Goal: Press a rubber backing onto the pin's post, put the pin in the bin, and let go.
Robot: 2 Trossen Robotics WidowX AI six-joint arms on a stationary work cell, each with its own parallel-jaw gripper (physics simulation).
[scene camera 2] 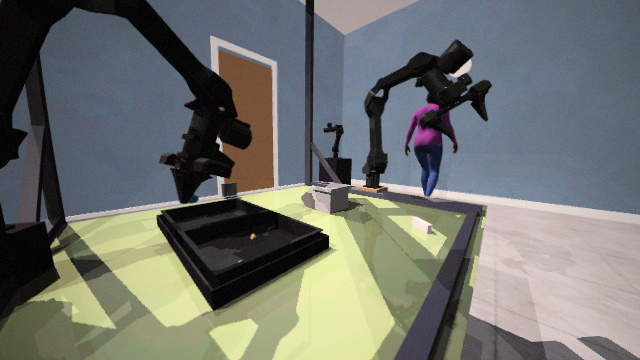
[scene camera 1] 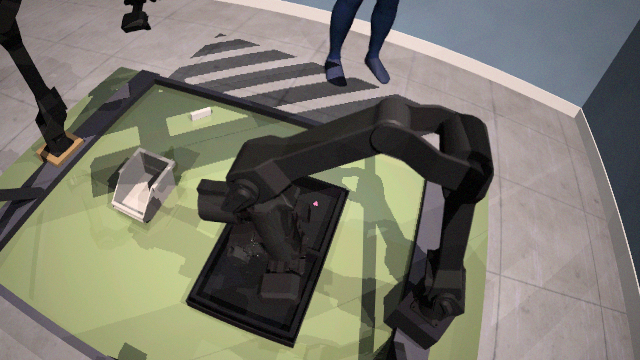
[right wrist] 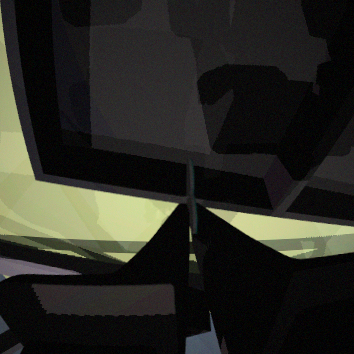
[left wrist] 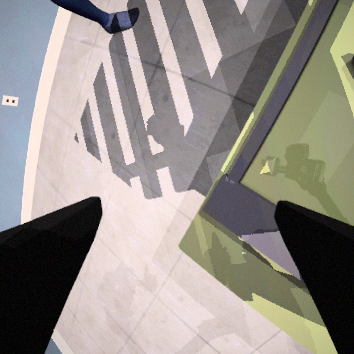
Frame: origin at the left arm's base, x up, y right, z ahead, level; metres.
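Seen in the pictures: left gripper, fingertip midpoint: (scene camera 2: 469, 129) (scene camera 1: 152, 15) (left wrist: 189, 207); right gripper, fingertip midpoint: (scene camera 2: 183, 203) (scene camera 1: 296, 277) (right wrist: 187, 211); left arm's base at its link origin: (scene camera 2: 372, 186) (scene camera 1: 59, 145); right arm's base at its link origin: (scene camera 1: 431, 306).
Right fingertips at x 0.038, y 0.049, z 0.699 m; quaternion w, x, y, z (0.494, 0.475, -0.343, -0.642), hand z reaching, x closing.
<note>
Offsets run from my right fingertips to a thing's top centre. "*": to the spot under its first point.
The pin @[dy +0.007, dx +0.027, dz -0.013 m] (right wrist: 193, 190) (scene camera 2: 193, 199), a thin disc with a teal edge, is pinched nearly edge-on in my right gripper (right wrist: 187, 211) (scene camera 2: 184, 201), which is shut on it above the black tray @[dy -0.074, dx -0.032, dz -0.073 m] (scene camera 1: 240, 325) (scene camera 2: 272, 267) (right wrist: 115, 190); its post cannot be made out. In scene camera 1 the right arm hides these fingertips. A small yellow piece @[dy -0.131, dx -0.054, dz -0.096 m] (scene camera 2: 253, 236) and a tiny pink piece @[dy -0.211, dx -0.054, dz -0.037 m] (scene camera 1: 315, 203) (scene camera 2: 240, 261) lie in the tray; I cannot tell which is a rubber backing. The bin @[* dy -0.069, dx -0.065, dz -0.411 m] (scene camera 1: 142, 187) (scene camera 2: 334, 200) is pale grey and stands beyond the tray. My left gripper (scene camera 2: 470, 128) (left wrist: 189, 207) is open, empty and raised high.
A small white block @[dy -0.347, dx -0.049, dz -0.423 m] (scene camera 1: 201, 114) (scene camera 2: 422, 224) lies on the green table near its dark frame. A divider splits the tray into compartments. The right arm (scene camera 1: 325, 150) reaches across over the tray. A person (scene camera 2: 430, 130) stands behind the table in scene camera 2.
</note>
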